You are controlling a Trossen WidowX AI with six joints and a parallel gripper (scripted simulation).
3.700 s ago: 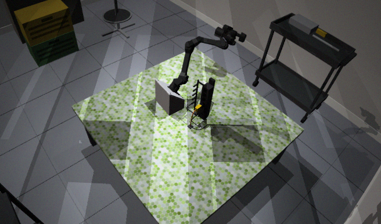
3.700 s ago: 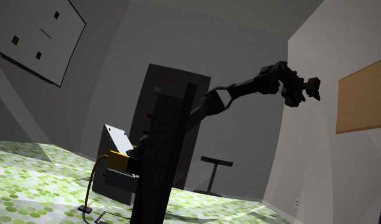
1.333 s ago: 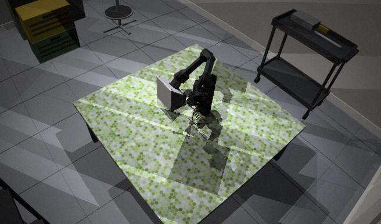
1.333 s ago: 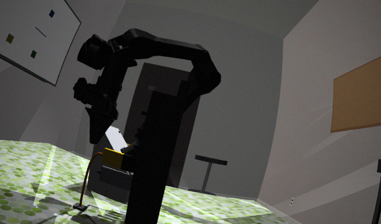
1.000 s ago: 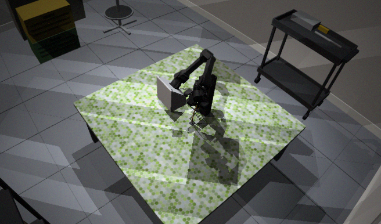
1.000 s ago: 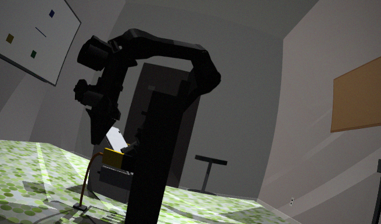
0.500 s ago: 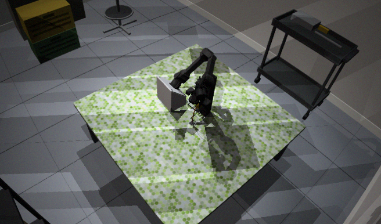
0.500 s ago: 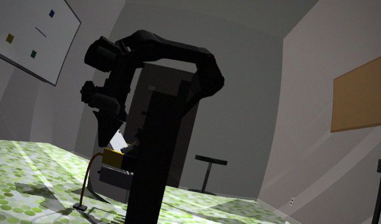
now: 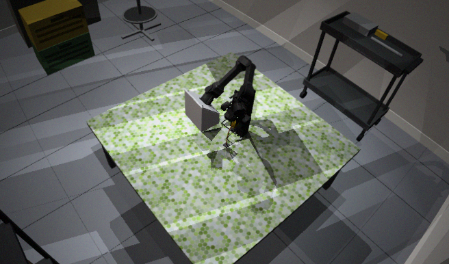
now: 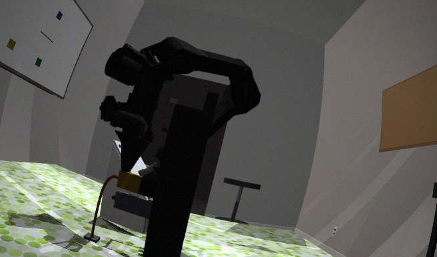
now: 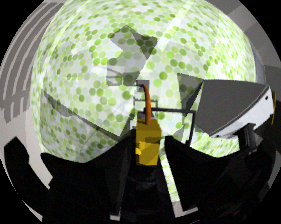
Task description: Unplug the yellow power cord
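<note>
The yellow plug lies 1 cm behind my gripper tip, 3 cm to the left of it and 1 cm below it.
</note>
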